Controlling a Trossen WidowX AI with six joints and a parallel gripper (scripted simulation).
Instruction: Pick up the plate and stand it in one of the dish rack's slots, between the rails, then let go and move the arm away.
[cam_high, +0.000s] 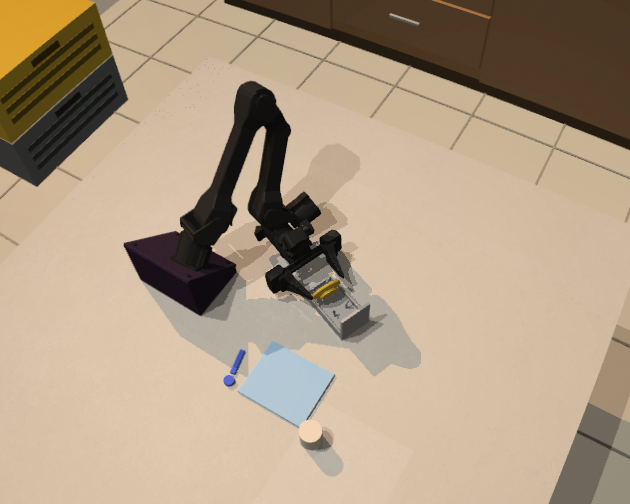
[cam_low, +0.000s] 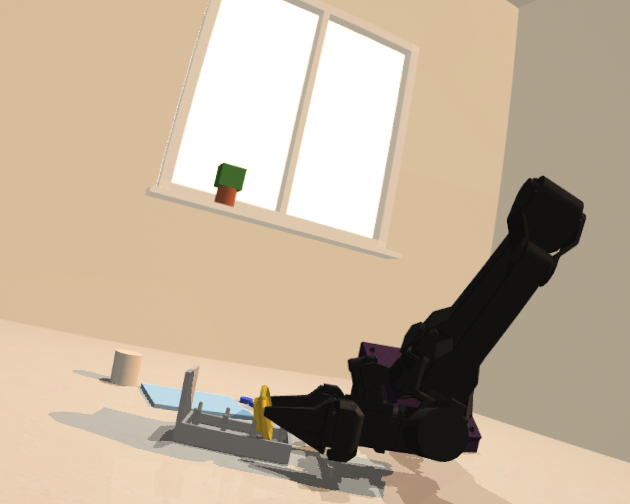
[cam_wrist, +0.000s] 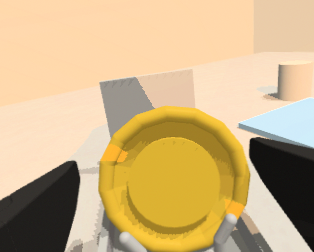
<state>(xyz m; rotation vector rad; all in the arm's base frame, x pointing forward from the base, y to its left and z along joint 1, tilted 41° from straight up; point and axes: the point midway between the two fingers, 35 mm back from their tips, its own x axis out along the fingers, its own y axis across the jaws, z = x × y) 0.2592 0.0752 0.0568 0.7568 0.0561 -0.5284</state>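
Now: gripper tip 10 mm above the yellow plate. Also, from my gripper tip: blue spoon (110 mm behind, 230 mm to the right, 50 mm below); light blue mat (210 mm to the right, 50 mm below); grey dish rack (20 mm ahead, 10 mm to the right, 30 mm below).
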